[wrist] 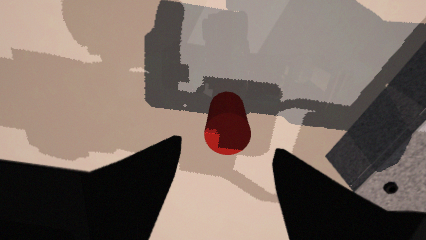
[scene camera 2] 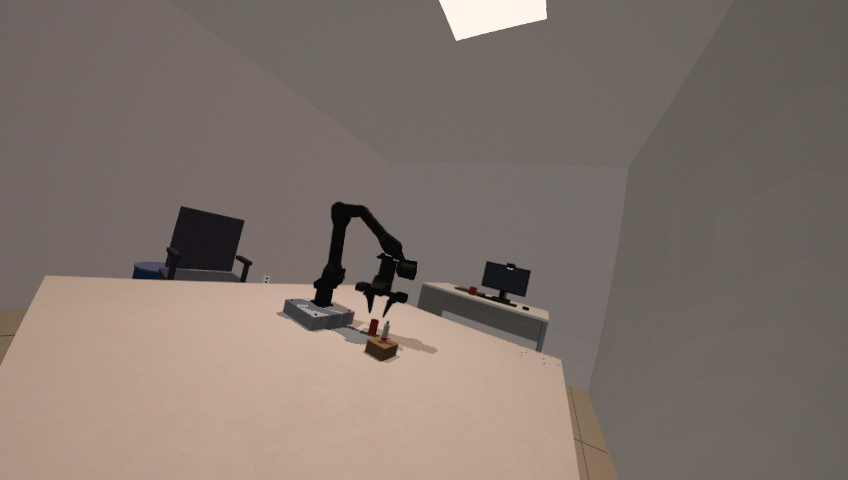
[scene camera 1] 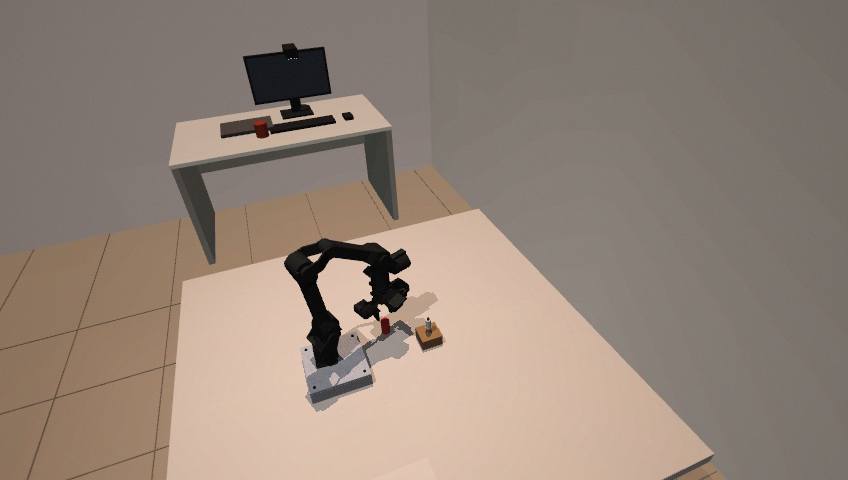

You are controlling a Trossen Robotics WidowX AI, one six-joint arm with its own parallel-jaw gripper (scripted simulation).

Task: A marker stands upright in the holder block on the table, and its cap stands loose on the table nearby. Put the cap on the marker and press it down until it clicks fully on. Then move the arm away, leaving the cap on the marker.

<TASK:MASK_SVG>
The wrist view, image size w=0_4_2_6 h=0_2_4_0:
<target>my gripper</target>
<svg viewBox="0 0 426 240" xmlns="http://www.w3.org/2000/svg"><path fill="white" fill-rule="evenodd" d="M275 150L272 162L274 181L289 240L426 240L426 212L412 210L387 211L372 201L362 198L326 174L319 172L287 150L281 148ZM182 137L171 136L125 159L90 171L0 159L0 240L149 240L175 177L181 154Z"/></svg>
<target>red cap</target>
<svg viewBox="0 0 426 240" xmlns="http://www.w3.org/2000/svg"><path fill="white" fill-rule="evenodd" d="M222 92L217 94L210 103L204 137L207 145L213 151L222 155L233 155L247 147L251 139L251 129L242 99L233 92Z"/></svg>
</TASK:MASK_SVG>
